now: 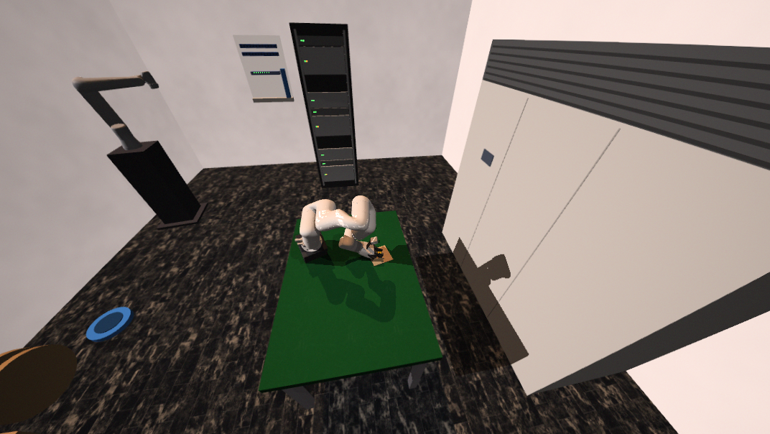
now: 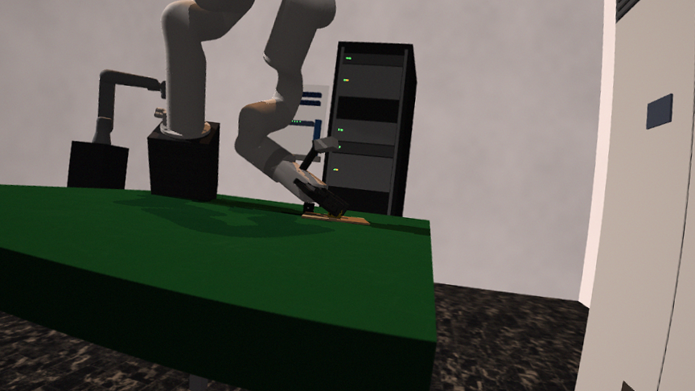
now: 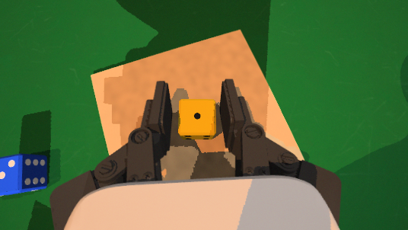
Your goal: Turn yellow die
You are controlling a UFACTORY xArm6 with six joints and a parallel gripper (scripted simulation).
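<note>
Right now my hand is 1 cm above the yellow die. Round my hand: black die 8 cm behind, 11 cm to the left, 2 cm below; blue die 1 cm behind, 13 cm to the left, 2 cm below; mat 3 cm below.
</note>
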